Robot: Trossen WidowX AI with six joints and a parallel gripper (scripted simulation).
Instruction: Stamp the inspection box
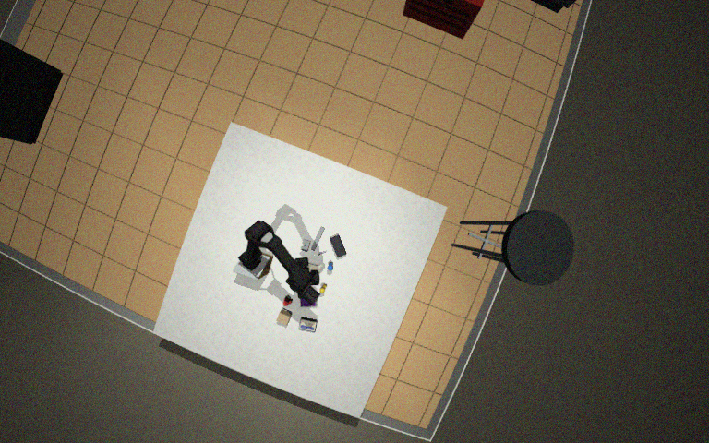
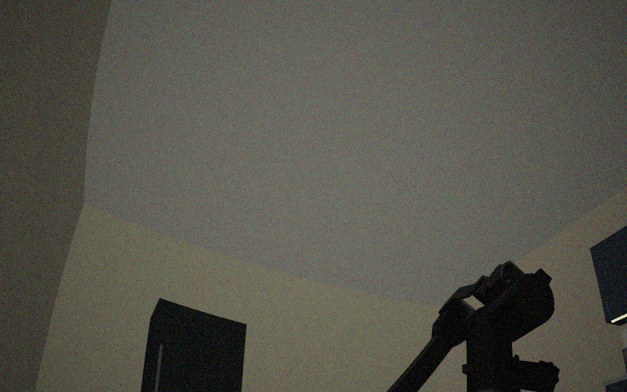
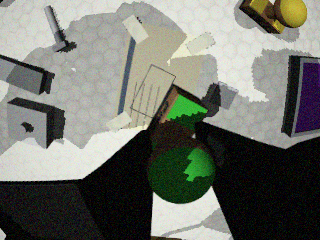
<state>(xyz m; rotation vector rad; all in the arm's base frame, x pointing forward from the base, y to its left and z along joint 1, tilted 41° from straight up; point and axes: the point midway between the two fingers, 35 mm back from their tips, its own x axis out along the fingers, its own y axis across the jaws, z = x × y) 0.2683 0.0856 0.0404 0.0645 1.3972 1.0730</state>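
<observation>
Right now the cream card is 9 cm below my gripper tip and 1 cm to the left of it. From my gripper tip the other things lie so: blue stamp: 9 cm ahead, 8 cm to the left, 7 cm below; yellow-knobbed stamp: 11 cm ahead, 7 cm below, 5 cm to the right; PASS stamp: right at my gripper tip.
</observation>
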